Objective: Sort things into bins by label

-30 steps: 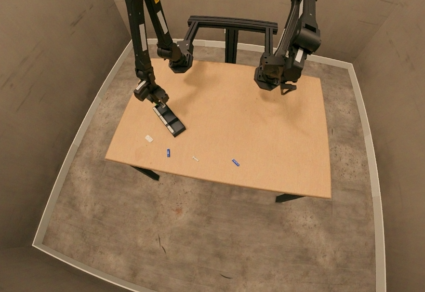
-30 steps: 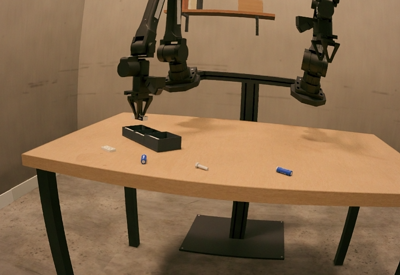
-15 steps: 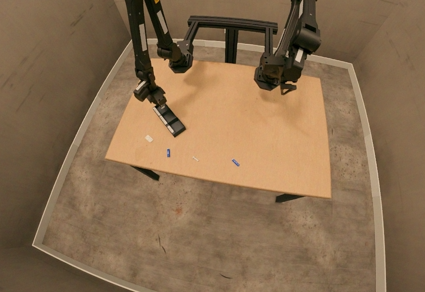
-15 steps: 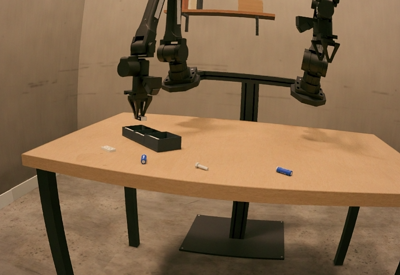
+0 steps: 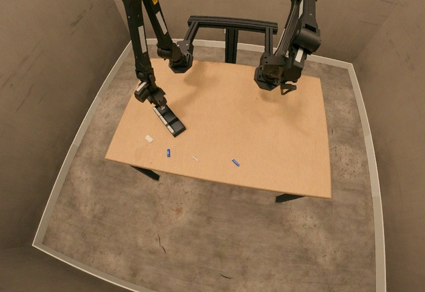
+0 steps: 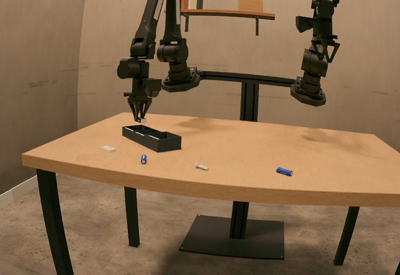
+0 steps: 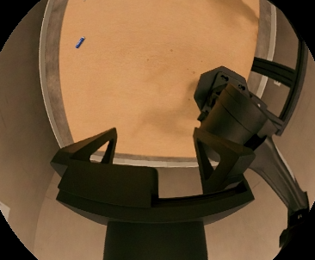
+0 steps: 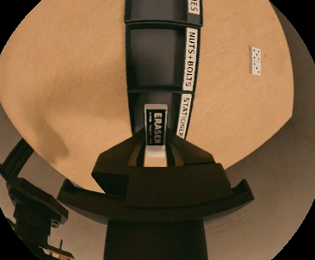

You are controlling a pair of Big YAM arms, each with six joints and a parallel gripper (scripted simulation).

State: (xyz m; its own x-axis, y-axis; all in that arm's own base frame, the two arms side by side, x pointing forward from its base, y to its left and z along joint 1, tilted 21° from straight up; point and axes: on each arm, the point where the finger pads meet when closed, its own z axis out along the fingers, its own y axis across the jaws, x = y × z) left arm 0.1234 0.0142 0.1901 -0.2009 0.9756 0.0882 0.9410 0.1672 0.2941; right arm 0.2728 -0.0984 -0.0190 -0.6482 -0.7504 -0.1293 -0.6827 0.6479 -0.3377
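Right now my right hand is 50 mm short of the black bin tray, 60 mm to the right of it and 50 mm above it. Round my right hand: green die: 30 mm behind, 60 mm to the right, 60 mm below; then eraser: right at my right hand; then flat white block: 210 mm ahead, 60 mm below.
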